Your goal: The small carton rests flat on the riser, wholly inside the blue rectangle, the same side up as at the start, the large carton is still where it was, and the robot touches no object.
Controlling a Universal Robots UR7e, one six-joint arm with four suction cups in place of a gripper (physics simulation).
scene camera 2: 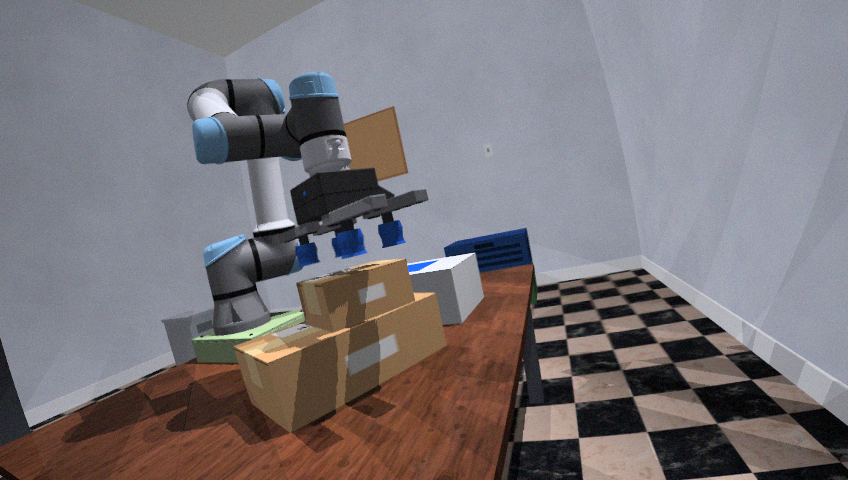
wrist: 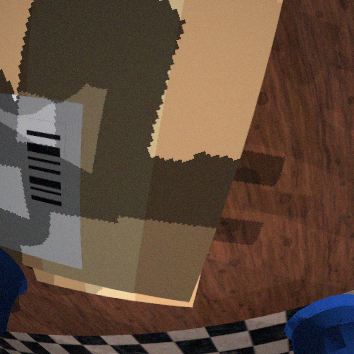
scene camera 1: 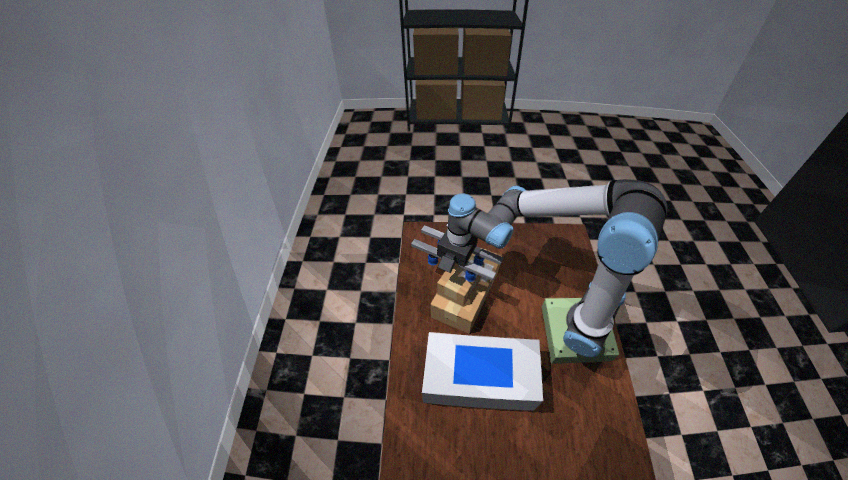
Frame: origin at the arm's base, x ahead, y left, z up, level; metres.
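Where they show: hand at its tool point: (scene camera 2: 349, 255) (wrist: 163, 242); arm's base at its link origin: (scene camera 2: 243, 326).
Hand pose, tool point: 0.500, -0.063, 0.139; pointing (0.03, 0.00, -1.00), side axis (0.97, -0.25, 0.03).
Things, the pixels of their top centre, and the offset from my tool point, as dx, dy, dz. Level surfaces: height alone.
- small carton at its top centre: (wrist: 86, 139) (scene camera 2: 350, 270) (scene camera 1: 461, 272) -0.026, +0.023, -0.027
- large carton at its top centre: (scene camera 2: 338, 319) (scene camera 1: 468, 278) -0.050, -0.007, -0.100
- white riser at its top centre: (scene camera 2: 396, 270) (scene camera 1: 483, 365) -0.153, +0.317, -0.079
- blue rectangle at its top centre: (scene camera 2: 396, 270) (scene camera 1: 483, 365) -0.153, +0.317, -0.079
- barcode label at its top centre: (wrist: 43, 169) -0.047, +0.014, -0.027
- wooden table at its surface level: dz -0.199
The small carton (scene camera 1: 455, 289) (scene camera 2: 389, 304) lies flat on top of the large carton (scene camera 1: 451, 315) (scene camera 2: 417, 327), which stands on the table. My gripper (scene camera 1: 455, 265) (scene camera 2: 349, 246) hangs a little above the small carton, with a gap beneath its blue cups. It holds nothing and is open. The white riser (scene camera 1: 439, 356) (scene camera 2: 465, 291) stands apart from the cartons. The blue rectangle (scene camera 1: 483, 365) (scene camera 2: 421, 267) on its top is bare. In the wrist view, a barcode label (wrist: 45, 175) shows on a carton top above one blue suction cup (wrist: 324, 327); another cup is cut off at the left.
The arm's green base (scene camera 1: 557, 315) (scene camera 2: 211, 349) stands on the wooden table (scene camera 1: 505, 437) (scene camera 2: 464, 350), beside the riser. A blue crate (scene camera 2: 516, 248) shows behind the riser in scene camera 2. A shelf rack (scene camera 1: 464, 19) with boxes stands at the far wall.
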